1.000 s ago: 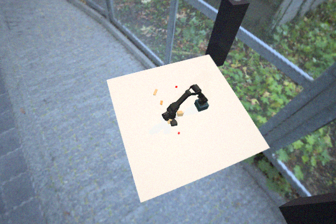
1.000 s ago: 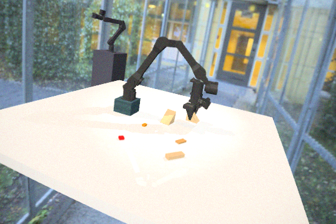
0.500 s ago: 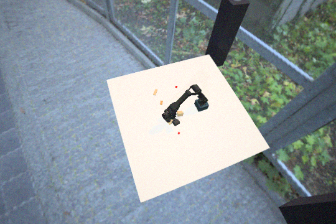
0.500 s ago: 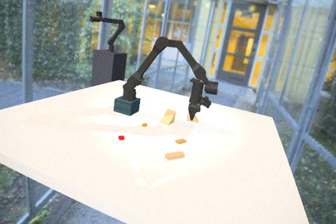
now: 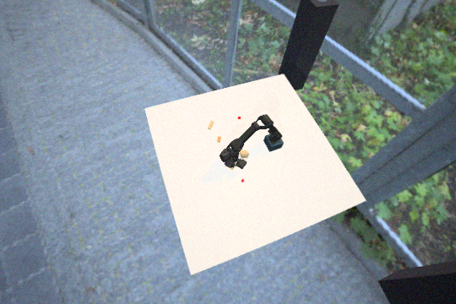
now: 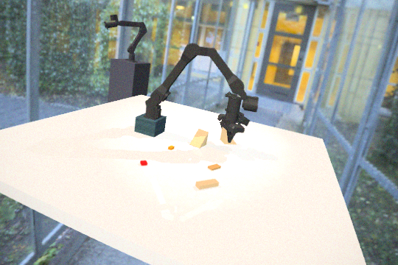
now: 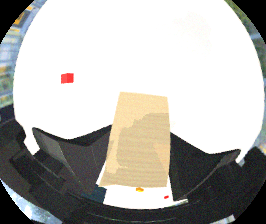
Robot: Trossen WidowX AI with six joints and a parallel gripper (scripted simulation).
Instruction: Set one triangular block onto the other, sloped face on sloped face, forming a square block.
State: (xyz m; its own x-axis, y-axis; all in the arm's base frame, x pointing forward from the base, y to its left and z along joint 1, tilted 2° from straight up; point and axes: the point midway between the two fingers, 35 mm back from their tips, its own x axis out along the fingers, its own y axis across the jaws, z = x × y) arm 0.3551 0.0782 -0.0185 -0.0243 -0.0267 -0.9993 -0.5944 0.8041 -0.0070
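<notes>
My gripper tip is now 10 mm below the triangular block and 10 mm past it. Round my gripper tip: flat tan slab (380 mm to the right, 40 mm ahead, 30 mm below); red cube (130 mm to the left, 30 mm below, 30 mm behind); orange chip (190 mm to the right, 190 mm behind, 30 mm below).
</notes>
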